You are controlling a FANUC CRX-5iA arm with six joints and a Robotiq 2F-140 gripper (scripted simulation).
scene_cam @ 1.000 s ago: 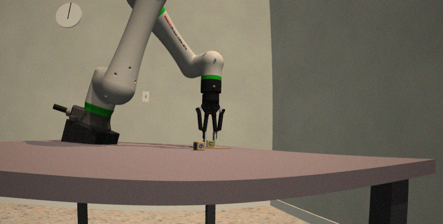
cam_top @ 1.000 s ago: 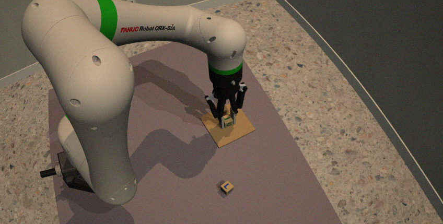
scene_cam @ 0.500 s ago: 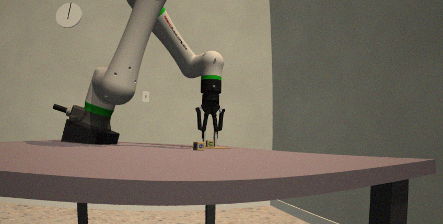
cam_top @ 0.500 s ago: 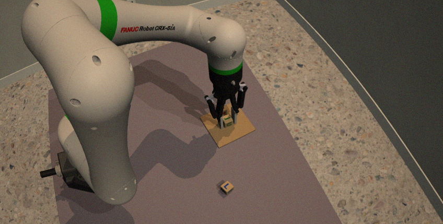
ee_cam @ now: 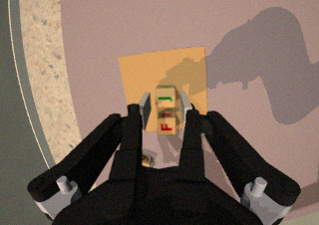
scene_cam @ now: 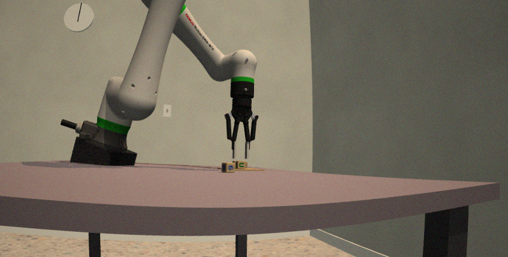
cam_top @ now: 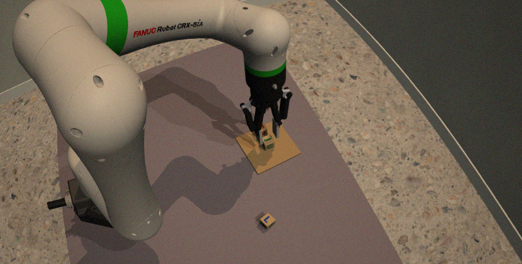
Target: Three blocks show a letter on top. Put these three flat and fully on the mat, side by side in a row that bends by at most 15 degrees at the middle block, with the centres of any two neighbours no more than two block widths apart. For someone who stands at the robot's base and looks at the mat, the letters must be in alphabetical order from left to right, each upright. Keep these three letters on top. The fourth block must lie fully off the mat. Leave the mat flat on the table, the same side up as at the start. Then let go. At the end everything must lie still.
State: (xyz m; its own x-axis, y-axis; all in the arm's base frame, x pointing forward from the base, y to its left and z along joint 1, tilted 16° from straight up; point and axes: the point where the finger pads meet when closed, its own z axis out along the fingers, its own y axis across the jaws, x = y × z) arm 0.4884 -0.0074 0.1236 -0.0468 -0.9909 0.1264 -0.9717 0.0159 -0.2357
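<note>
The green-lettered block lies 6 cm below my hand. Round my hand: tan mat (7 cm below); then block marked 9 (14 cm to the left, 6 cm below, 6 cm ahead); then red-lettered block (6 cm below, 5 cm to the left).
</note>
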